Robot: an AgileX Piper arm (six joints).
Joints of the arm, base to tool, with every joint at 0 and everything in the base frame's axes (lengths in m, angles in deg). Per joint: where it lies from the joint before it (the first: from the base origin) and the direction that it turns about. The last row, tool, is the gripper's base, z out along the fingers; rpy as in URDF.
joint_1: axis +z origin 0 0 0.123
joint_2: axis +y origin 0 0 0
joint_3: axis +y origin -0.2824 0 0.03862
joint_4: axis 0.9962 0 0.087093 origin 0.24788 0 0.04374
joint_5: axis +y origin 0 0 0
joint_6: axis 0.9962 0 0.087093 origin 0.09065 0 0.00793
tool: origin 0 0 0 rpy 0 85.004 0
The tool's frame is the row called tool.
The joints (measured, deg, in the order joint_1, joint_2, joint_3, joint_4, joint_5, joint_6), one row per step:
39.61, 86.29, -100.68, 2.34, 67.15, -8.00
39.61, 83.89, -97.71, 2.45, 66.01, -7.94
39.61, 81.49, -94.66, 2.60, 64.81, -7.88
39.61, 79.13, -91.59, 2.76, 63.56, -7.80
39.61, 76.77, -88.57, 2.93, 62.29, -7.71
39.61, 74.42, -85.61, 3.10, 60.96, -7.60
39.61, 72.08, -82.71, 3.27, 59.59, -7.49
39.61, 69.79, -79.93, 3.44, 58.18, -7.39
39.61, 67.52, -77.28, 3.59, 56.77, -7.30
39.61, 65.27, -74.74, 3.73, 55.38, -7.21
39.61, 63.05, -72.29, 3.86, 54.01, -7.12
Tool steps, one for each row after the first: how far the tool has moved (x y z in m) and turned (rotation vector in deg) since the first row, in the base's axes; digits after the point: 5 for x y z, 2 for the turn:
-0.00797, -0.00642, -0.00107, 0.48, -0.33, -0.05
-0.01591, -0.01276, -0.00298, 0.99, -0.63, -0.10
-0.02366, -0.01893, -0.00565, 1.50, -0.90, -0.16
-0.03143, -0.02511, -0.00852, 2.07, -1.21, -0.24
-0.03911, -0.03123, -0.01154, 2.73, -1.59, -0.34
-0.04672, -0.03729, -0.01472, 3.44, -2.04, -0.44
-0.05407, -0.04317, -0.01790, 4.23, -2.58, -0.54
-0.06132, -0.04901, -0.02090, 5.06, -3.22, -0.64
-0.06847, -0.05478, -0.02383, 5.93, -3.92, -0.74
-0.07545, -0.06045, -0.02682, 6.82, -4.65, -0.85

